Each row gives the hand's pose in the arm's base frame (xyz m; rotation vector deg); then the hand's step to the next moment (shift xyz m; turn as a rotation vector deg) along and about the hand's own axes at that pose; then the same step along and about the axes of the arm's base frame.
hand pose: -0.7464 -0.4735 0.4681 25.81 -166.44 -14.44
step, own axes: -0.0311 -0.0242 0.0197 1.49 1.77 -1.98
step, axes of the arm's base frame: 0.0317 -0.0103 -0.0288 -1.47 0.92 2.50
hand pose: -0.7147 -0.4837 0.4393 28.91 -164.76 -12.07
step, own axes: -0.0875 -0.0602 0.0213 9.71 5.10 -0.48
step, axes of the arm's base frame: 0.0946 -0.0232 -0.0474 -10.43 1.30 3.16
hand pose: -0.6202 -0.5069 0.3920 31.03 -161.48 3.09
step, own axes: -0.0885 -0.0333 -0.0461 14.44 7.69 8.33
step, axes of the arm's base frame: 0.1032 0.0048 0.0200 -17.87 1.24 -4.01
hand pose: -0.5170 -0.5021 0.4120 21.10 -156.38 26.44
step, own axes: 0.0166 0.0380 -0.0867 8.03 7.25 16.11
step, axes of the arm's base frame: -0.0014 0.0626 0.0729 -14.20 -0.71 -13.20
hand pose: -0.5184 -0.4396 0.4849 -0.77 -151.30 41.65
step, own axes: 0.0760 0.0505 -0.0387 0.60 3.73 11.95
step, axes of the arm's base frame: -0.0600 0.0712 0.0340 -5.45 -2.55 -10.99
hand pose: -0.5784 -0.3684 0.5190 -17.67 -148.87 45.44
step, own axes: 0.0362 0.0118 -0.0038 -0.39 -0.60 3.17
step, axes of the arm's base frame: -0.0296 0.0231 0.0075 -1.10 -2.15 -2.18
